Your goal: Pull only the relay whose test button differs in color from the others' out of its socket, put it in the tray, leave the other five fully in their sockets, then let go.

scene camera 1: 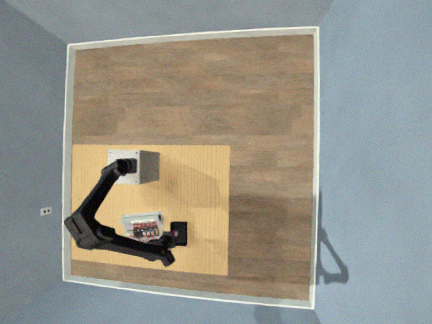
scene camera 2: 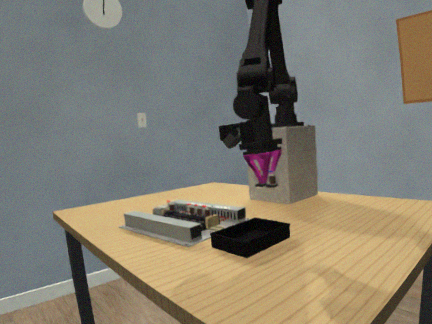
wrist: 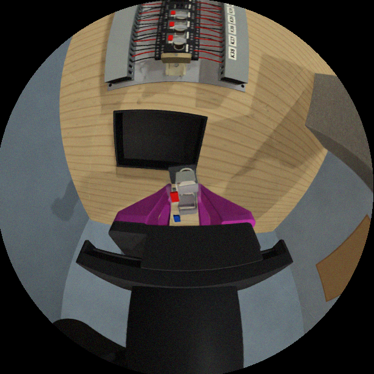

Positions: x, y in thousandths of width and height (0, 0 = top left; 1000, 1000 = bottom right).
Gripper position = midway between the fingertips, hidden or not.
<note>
In view: the gripper (scene camera 2: 617, 563) and a relay (wrist: 488, 496).
The gripper shows as well in the wrist view (wrist: 493, 504).
</note>
